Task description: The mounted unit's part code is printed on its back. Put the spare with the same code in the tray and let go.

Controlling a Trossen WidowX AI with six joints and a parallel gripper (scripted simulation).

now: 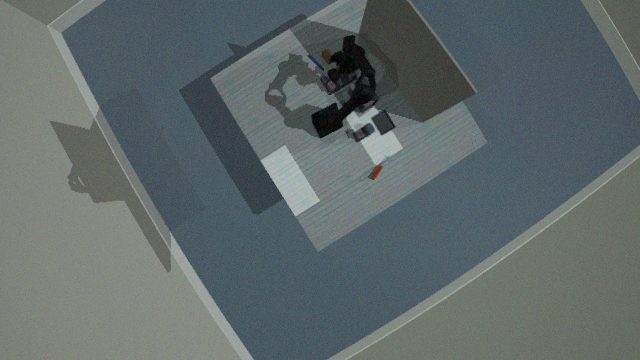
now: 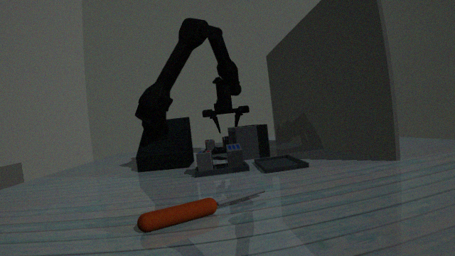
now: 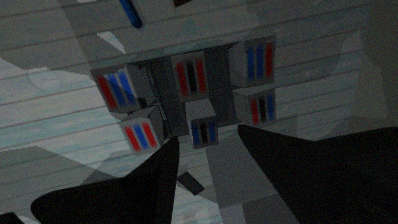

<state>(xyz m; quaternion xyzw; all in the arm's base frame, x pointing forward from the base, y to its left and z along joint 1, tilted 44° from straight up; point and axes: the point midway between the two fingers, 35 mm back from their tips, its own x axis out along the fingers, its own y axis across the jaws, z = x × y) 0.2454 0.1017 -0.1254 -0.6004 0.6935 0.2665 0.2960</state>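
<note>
The dark tray lies 70 mm ahead of my gripper tip, 360 mm to the right of it and 70 mm below it. Round my gripper tip: grey panel 280 mm ahead, 150 mm to the right, 150 mm above; mounted unit 40 mm ahead, 140 mm to the right, 30 mm below.
</note>
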